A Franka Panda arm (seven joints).
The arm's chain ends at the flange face. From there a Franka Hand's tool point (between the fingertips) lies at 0.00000 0.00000 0.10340 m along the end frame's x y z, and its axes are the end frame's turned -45 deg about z.
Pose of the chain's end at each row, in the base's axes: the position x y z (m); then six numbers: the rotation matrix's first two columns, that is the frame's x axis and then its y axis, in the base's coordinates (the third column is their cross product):
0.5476 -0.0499 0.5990 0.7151 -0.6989 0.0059 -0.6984 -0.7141 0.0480
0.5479 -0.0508 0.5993 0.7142 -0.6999 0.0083 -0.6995 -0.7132 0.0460
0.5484 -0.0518 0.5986 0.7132 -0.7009 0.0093 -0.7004 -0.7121 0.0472
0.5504 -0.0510 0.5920 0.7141 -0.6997 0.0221 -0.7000 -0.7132 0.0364
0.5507 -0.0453 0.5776 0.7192 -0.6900 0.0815 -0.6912 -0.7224 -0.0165
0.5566 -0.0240 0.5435 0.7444 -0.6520 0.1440 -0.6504 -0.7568 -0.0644
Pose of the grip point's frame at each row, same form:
0.5446 -0.0539 0.4957 0.9995 0.0107 -0.0298 0.0118 -0.9991 0.0381
0.5452 -0.0548 0.4960 0.9996 0.0094 -0.0267 0.0104 -0.9992 0.0384
0.5457 -0.0560 0.4953 0.9996 0.0079 -0.0268 0.0091 -0.9991 0.0400
0.5494 -0.0553 0.4887 0.9999 0.0095 -0.0101 0.0100 -0.9991 0.0414
0.5580 -0.0499 0.4746 0.9973 0.0229 0.0693 0.0198 -0.9987 0.0460
0.5722 -0.0287 0.4414 0.9863 0.0741 0.1474 0.0665 -0.9962 0.0563

